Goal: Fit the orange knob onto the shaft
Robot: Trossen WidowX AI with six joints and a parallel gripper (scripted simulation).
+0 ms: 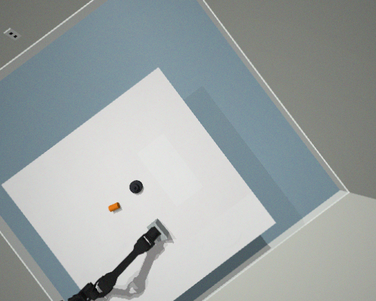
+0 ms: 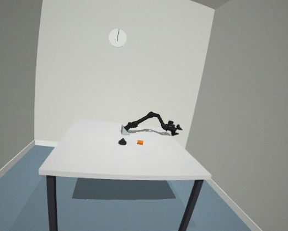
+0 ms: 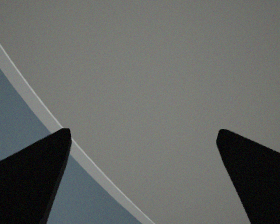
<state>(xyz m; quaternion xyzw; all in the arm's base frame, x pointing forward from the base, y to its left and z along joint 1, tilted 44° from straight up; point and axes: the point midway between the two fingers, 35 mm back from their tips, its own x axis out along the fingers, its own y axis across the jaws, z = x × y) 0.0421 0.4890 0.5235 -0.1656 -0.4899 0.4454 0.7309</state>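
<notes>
The orange knob is 25 cm ahead of my gripper tip, 64 cm to the right of it and 6 cm below it. Round my gripper tip: pedestal: 25 cm ahead, 83 cm to the right, 5 cm below.
</notes>
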